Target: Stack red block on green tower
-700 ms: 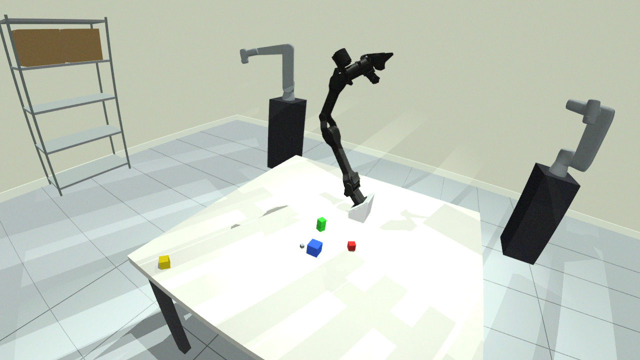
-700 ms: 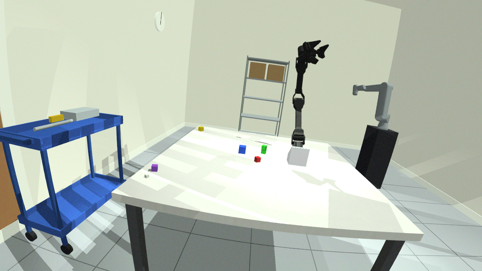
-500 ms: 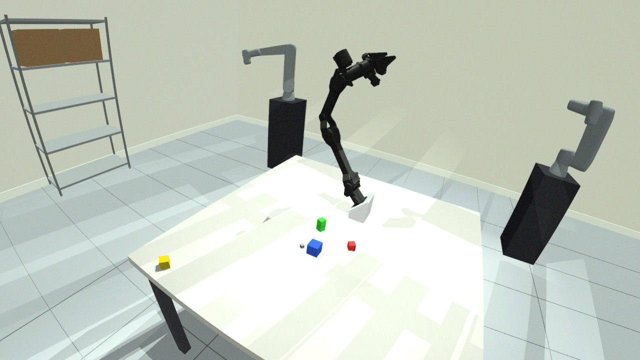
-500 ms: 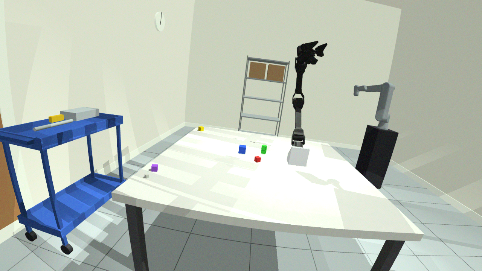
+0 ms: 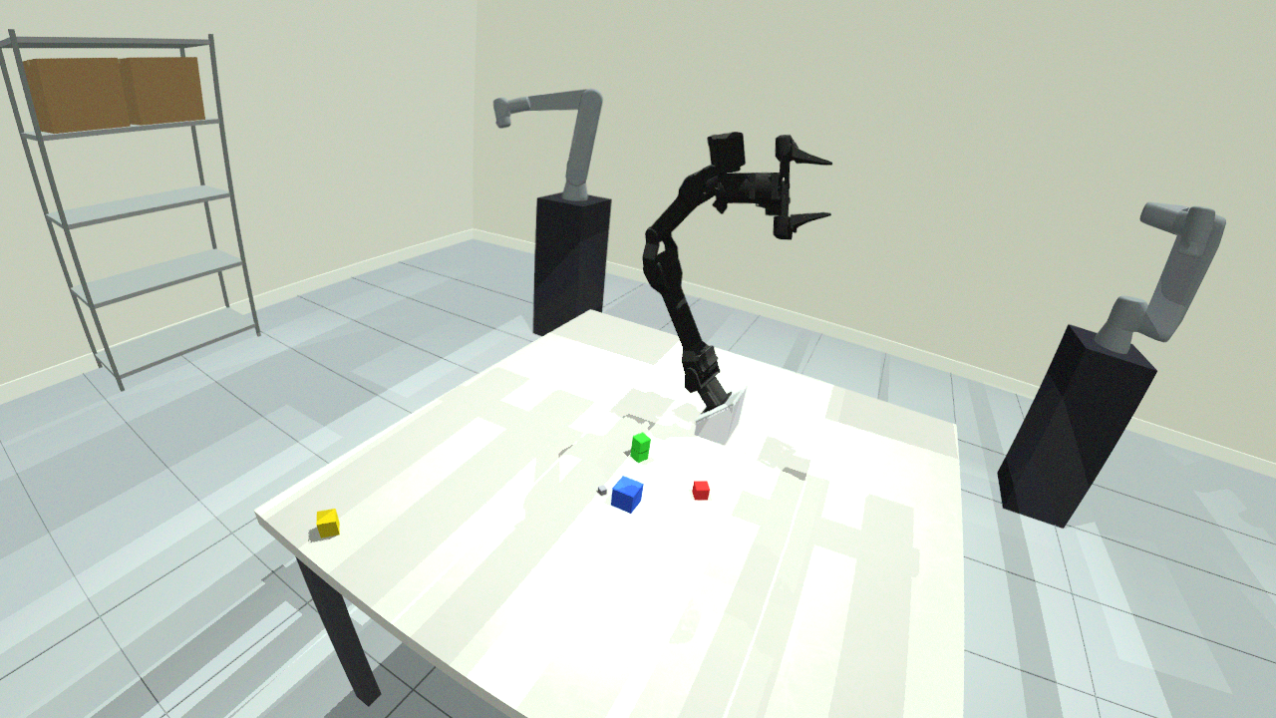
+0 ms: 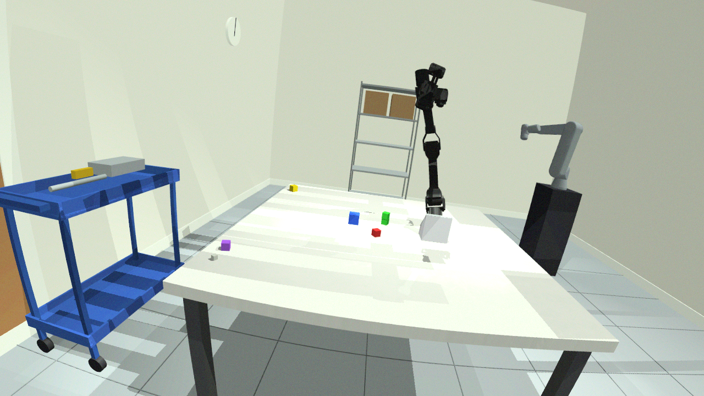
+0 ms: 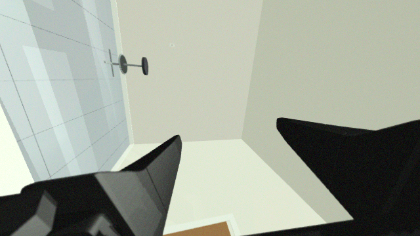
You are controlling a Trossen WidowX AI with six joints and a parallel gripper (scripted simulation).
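Now: gripper tip 640 mm above the red block, 130 mm short of it and 100 mm to the left of it. Also, from my gripper tip: purple cube 650 mm ahead, 640 mm below, 240 mm to the left; then blue cube 630 mm below, 240 mm ahead, 220 mm to the right; then grey cube 650 mm below, 280 mm to the right, 240 mm ahead.
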